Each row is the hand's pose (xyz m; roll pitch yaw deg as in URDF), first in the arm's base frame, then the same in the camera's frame.
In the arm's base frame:
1: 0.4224 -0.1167 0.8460 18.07 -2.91 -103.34
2: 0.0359 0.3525 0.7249 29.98 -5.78 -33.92
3: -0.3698 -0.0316 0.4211 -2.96 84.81 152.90
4: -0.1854 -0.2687 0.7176 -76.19 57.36 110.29
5: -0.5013 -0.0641 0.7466 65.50 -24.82 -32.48
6: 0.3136 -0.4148 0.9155 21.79 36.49 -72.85
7: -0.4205 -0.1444 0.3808 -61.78 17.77 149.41
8: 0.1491 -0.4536 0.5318 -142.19 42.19 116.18
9: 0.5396 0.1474 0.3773 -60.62 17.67 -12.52
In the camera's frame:
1: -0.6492 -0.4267 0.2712 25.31 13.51 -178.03
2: -0.2648 0.0543 0.2003 48.00 -6.39 -111.21
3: -0.6276 0.3045 -0.2582 -86.49 72.22 -5.19
4: -0.8914 0.0991 -0.0005 -97.75 45.32 17.92
5: -0.7803 0.4594 0.0193 85.27 -24.86 -116.22
6: -0.9712 -0.3943 0.2438 42.53 45.35 -134.51
7: -0.7326 0.3181 -0.3337 -80.64 18.79 68.08
8: -0.9352 -0.2919 -0.1612 -161.13 32.37 29.23
9: -0.2431 -0.5227 -0.0881 -44.09 9.68 -83.94

